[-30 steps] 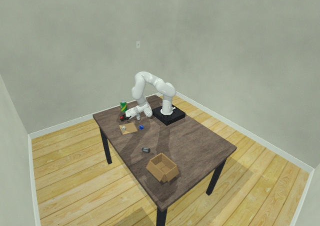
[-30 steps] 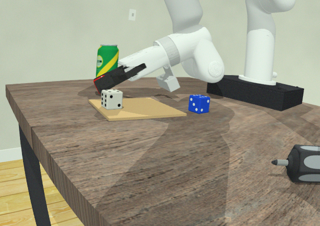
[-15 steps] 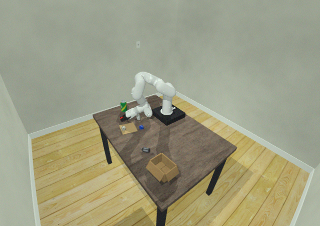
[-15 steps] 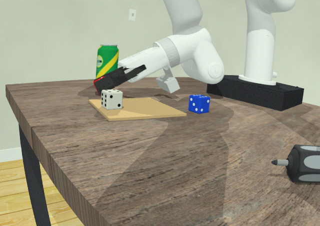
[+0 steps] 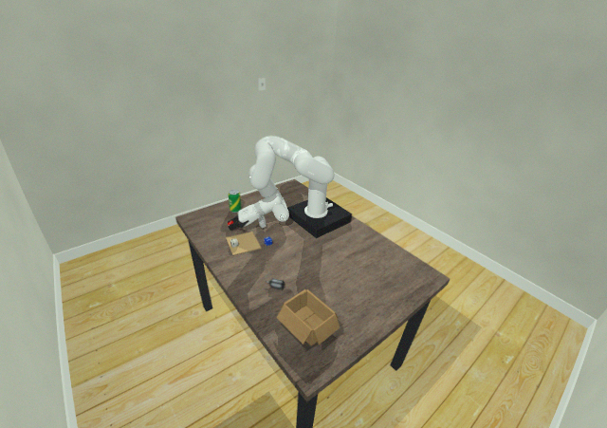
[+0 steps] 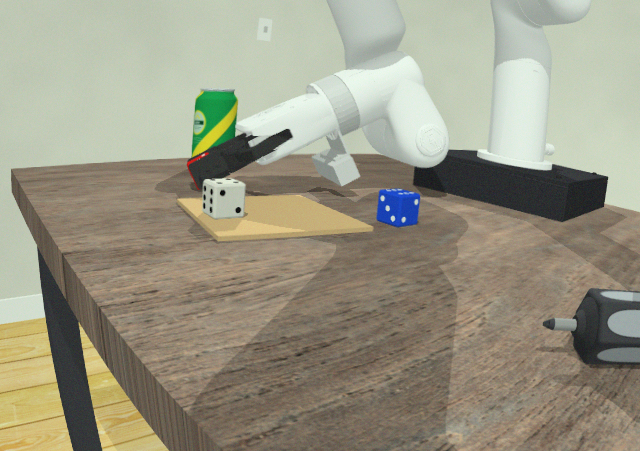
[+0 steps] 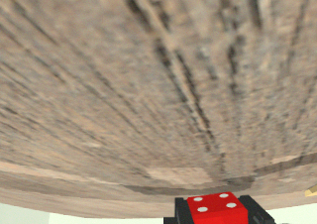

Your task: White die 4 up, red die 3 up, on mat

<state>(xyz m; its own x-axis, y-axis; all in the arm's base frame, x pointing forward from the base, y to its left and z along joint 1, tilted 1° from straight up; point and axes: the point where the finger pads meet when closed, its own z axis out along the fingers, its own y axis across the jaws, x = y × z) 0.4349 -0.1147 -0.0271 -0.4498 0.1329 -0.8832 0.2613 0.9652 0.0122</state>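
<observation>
Right now my hand is right at the red die. From my hand the other things lie so: green can: 160 mm to the right, 70 mm behind, 40 mm above; then white die: 140 mm to the left, 40 mm ahead, 10 mm below; then tan mat: 140 mm to the left, 20 mm below, 10 mm behind.
</observation>
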